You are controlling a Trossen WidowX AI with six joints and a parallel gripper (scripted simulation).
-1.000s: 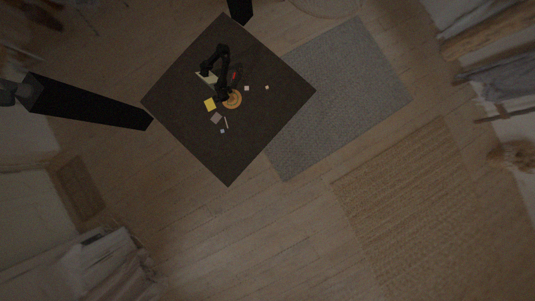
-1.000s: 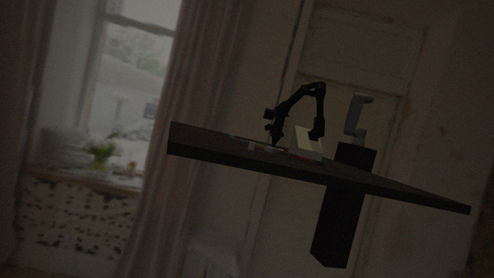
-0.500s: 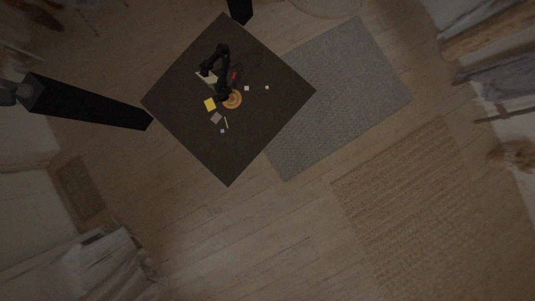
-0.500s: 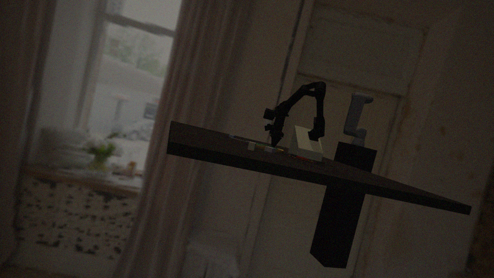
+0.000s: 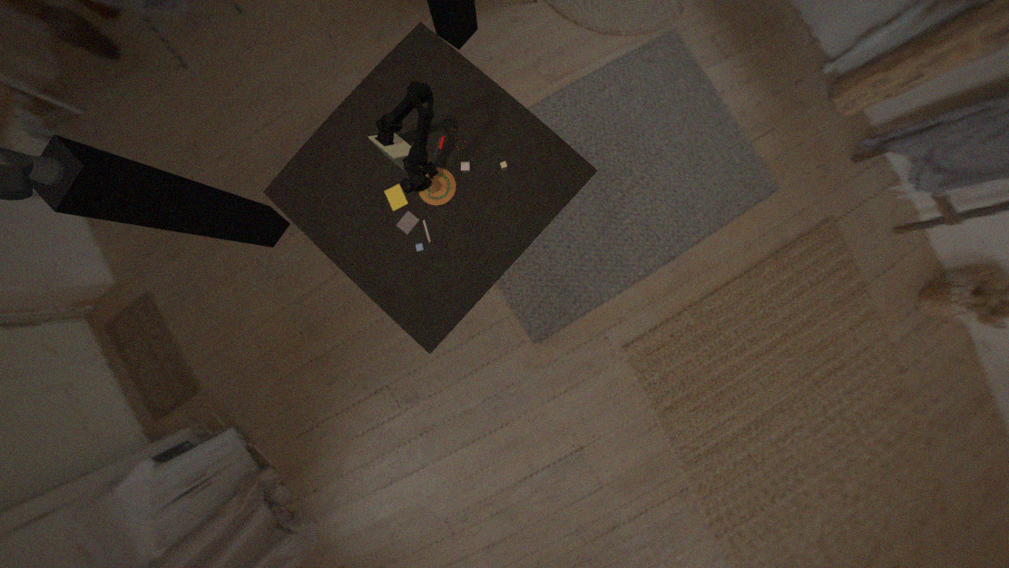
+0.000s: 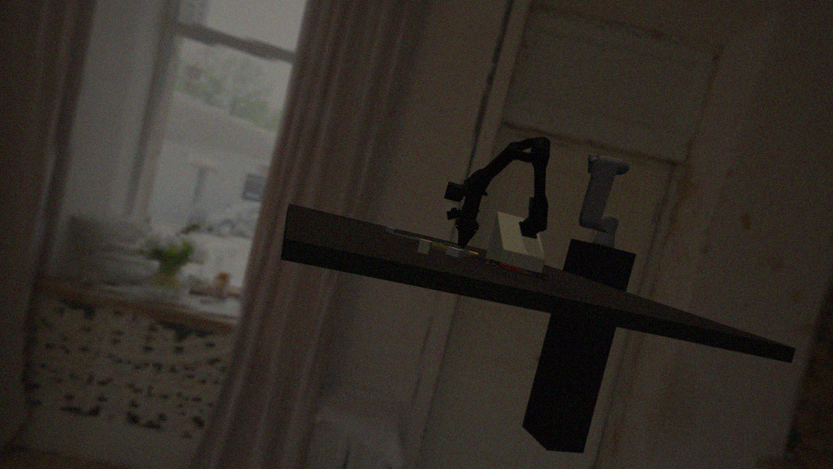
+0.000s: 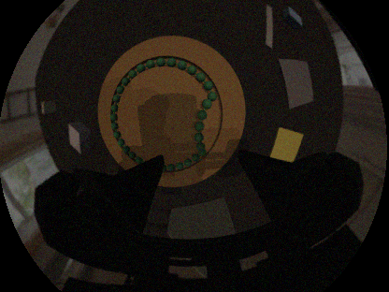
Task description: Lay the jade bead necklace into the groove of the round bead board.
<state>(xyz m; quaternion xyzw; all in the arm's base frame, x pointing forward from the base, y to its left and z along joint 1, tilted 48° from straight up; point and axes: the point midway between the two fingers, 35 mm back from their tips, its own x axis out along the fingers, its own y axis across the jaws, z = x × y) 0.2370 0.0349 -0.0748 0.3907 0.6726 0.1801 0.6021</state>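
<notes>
My gripper tip is now 60 mm short of the round bead board, 30 mm to the right of it and 10 mm above it. Round my gripper tip: yellow square (150 mm to the right, 80 mm behind, 20 mm below); then red item (210 mm to the left, 70 mm behind, 10 mm below); then grey square (210 mm to the right, 50 mm ahead, 20 mm below).
</notes>
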